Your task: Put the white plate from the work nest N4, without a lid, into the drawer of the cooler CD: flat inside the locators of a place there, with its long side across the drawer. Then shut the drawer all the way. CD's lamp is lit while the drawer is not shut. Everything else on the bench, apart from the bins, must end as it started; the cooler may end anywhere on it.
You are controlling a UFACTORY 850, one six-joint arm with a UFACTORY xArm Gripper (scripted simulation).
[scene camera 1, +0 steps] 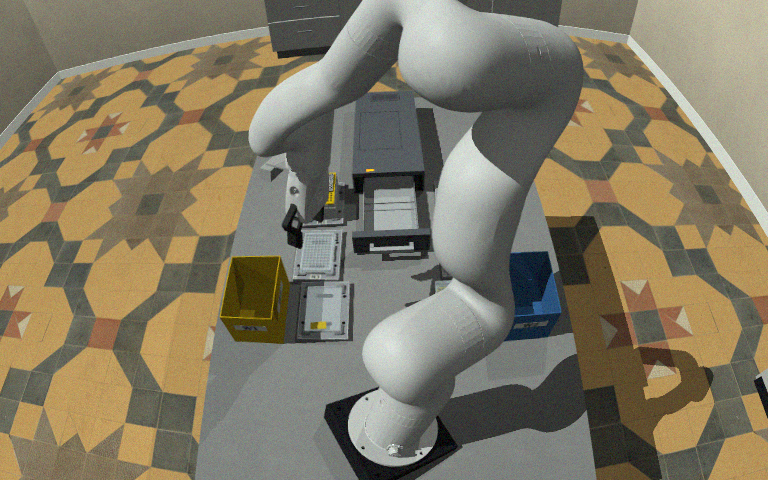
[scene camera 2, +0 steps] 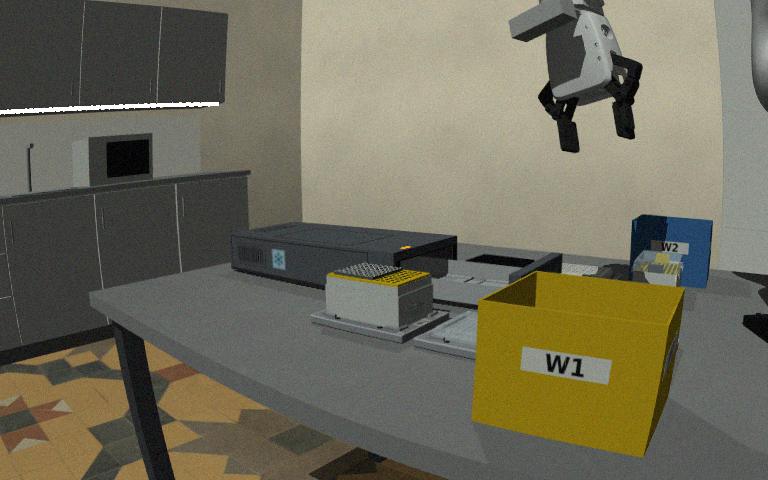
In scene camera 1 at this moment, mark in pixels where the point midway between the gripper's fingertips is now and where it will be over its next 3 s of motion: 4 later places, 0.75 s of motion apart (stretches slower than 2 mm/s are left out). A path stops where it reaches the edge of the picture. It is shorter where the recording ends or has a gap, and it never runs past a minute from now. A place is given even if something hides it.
My gripper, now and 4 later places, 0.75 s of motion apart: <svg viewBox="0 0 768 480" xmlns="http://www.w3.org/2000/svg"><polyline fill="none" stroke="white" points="305,232 334,218 363,207 388,200 406,203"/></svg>
